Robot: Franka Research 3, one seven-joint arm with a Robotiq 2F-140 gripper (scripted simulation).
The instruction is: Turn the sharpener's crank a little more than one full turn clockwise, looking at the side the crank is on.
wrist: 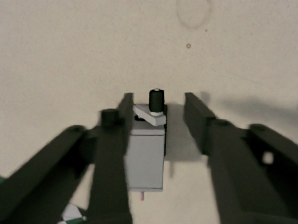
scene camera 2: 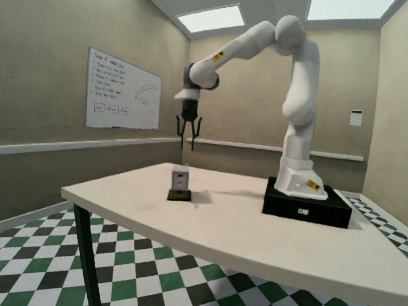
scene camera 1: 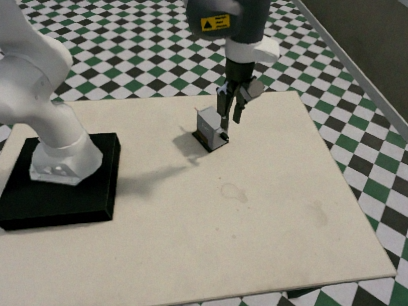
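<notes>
I can see my gripper [scene camera 1: 229, 124], and the wrist view [wrist: 158, 105] has that gripper in it as well. There is also a sharpener [scene camera 1: 208, 120] that I can see.
</notes>
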